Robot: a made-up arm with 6 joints.
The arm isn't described. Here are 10 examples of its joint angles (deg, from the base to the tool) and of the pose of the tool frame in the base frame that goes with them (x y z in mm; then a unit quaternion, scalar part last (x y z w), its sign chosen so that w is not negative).
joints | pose
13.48 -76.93 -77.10 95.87 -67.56 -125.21 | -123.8 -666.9 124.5 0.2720 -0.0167 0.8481 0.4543
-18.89 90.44 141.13 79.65 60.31 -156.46 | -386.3 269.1 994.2 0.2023 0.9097 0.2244 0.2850
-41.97 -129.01 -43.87 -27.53 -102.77 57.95 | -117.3 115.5 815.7 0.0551 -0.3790 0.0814 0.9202
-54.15 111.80 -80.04 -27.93 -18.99 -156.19 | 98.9 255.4 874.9 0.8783 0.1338 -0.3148 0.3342
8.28 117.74 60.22 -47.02 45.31 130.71 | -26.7 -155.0 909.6 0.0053 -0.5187 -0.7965 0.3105
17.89 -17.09 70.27 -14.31 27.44 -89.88 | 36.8 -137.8 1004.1 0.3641 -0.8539 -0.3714 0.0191
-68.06 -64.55 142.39 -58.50 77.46 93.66 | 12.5 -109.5 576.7 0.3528 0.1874 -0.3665 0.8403
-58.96 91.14 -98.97 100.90 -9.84 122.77 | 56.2 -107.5 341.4 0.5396 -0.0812 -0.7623 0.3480
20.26 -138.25 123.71 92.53 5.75 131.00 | 146.5 -294.0 820.2 0.8540 0.0624 0.4880 0.1695
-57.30 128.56 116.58 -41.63 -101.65 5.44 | 239.6 231.2 416.0 0.5773 0.7981 0.1613 0.0615
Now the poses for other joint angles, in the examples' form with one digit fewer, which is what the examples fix.
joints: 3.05 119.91 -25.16 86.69 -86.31 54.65
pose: 54 504 798 0.363 0.795 0.447 0.190
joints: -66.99 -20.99 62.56 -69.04 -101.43 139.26
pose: -383 -400 -39 -0.685 -0.020 -0.218 0.695
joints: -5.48 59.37 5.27 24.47 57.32 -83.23
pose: -646 489 408 -0.306 0.450 -0.319 0.776
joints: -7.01 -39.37 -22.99 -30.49 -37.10 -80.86
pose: -395 -104 846 -0.144 0.734 0.012 0.663
